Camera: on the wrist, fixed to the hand. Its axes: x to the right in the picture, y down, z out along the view.
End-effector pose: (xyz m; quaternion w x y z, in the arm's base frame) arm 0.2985 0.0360 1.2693 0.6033 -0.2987 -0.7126 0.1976
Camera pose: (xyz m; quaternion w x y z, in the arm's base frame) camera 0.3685 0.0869 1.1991 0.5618 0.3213 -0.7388 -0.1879
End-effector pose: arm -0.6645 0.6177 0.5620 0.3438 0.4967 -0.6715 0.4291
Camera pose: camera -0.7484 0.6868 0.5375 0.4649 0.8671 -0.1400 0.1112
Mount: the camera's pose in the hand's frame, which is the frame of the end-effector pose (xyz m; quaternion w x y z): -0.0248 0.0960 -0.0508 0.7323 0.0818 -0.0528 -0.6740
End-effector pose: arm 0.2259 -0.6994 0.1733 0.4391 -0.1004 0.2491 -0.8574
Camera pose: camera 0.2883 -0.7093 0.0815 0.2350 0.2508 -0.0214 0.9389
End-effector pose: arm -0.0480 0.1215 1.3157 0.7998 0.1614 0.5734 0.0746
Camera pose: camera -0.0977 0.2126 1.3561 0.6530 -0.1989 0.4925 -0.5398
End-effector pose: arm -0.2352 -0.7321 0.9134 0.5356 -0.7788 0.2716 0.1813
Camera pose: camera -0.3144 -0.8006 0.8753 0.5924 -0.7000 -0.3395 -0.2093
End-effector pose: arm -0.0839 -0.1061 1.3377 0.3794 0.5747 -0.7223 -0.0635
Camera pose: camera -0.1261 -0.0350 1.4124 0.1499 0.9354 -0.1668 -0.2735
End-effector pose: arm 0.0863 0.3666 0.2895 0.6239 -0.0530 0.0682 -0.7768
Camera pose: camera 0.1755 0.3725 0.2230 0.0587 0.0748 0.0823 0.9921
